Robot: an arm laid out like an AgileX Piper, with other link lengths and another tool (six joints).
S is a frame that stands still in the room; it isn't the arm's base.
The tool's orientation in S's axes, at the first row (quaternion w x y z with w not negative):
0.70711, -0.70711, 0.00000, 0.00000
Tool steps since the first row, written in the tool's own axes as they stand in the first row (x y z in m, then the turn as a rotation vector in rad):
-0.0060, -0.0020, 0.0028, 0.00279, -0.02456, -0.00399
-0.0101, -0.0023, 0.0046, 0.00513, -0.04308, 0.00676
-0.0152, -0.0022, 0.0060, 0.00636, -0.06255, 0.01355
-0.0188, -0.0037, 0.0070, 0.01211, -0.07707, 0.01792
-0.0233, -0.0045, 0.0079, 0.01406, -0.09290, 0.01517
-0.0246, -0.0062, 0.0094, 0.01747, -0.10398, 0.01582
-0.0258, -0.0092, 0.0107, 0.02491, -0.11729, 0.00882
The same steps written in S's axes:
-0.0060, 0.0028, 0.0020, 0.00279, -0.00399, 0.02456
-0.0101, 0.0046, 0.0023, 0.00513, 0.00676, 0.04308
-0.0152, 0.0060, 0.0022, 0.00636, 0.01355, 0.06255
-0.0188, 0.0070, 0.0037, 0.01211, 0.01792, 0.07707
-0.0233, 0.0079, 0.0045, 0.01406, 0.01517, 0.09290
-0.0246, 0.0094, 0.0062, 0.01747, 0.01582, 0.10398
-0.0258, 0.0107, 0.0092, 0.02491, 0.00882, 0.11729

